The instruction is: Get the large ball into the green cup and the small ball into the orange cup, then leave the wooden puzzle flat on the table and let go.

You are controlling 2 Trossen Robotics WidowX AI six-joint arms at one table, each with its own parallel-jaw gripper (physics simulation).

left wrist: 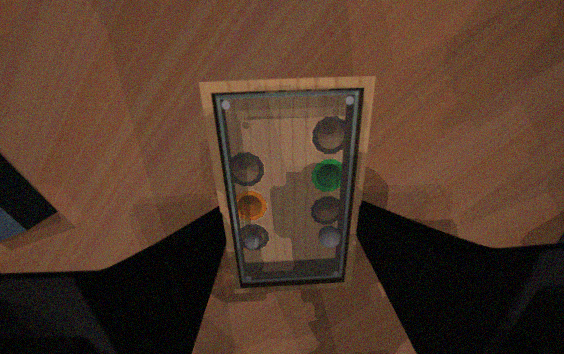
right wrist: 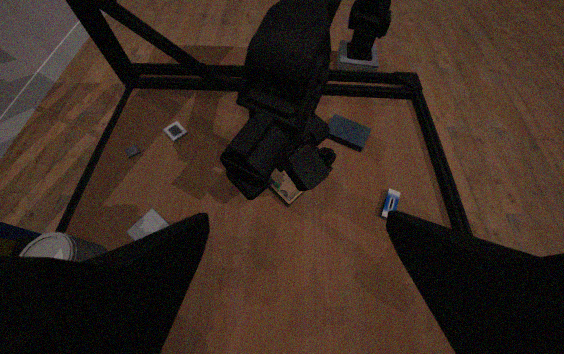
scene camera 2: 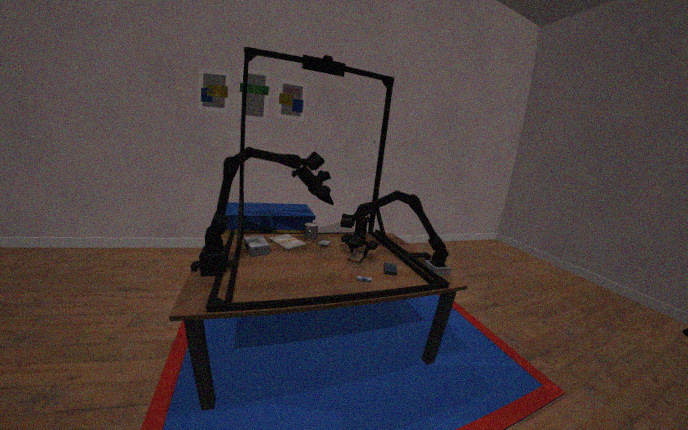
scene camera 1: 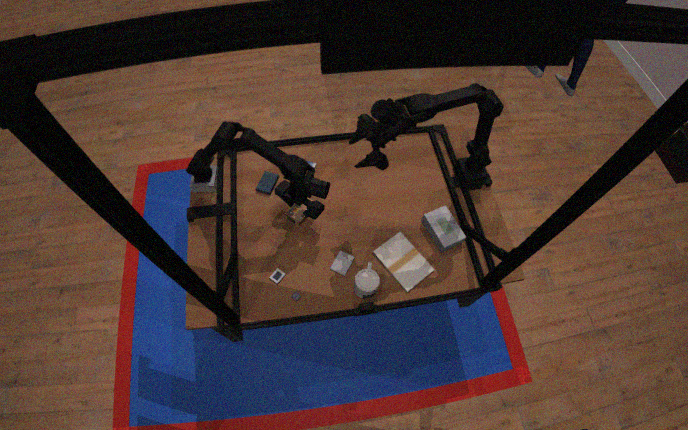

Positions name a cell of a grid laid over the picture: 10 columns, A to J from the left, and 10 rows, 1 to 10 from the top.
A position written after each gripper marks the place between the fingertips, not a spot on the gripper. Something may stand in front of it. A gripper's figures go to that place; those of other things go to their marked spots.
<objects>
The left gripper (right wrist: E5): 0.46 m from the lens. The right gripper (right wrist: F7) is 0.12 m from the lens. A wooden puzzle (right wrist: F6) is 0.43 m from the lens.
</objects>
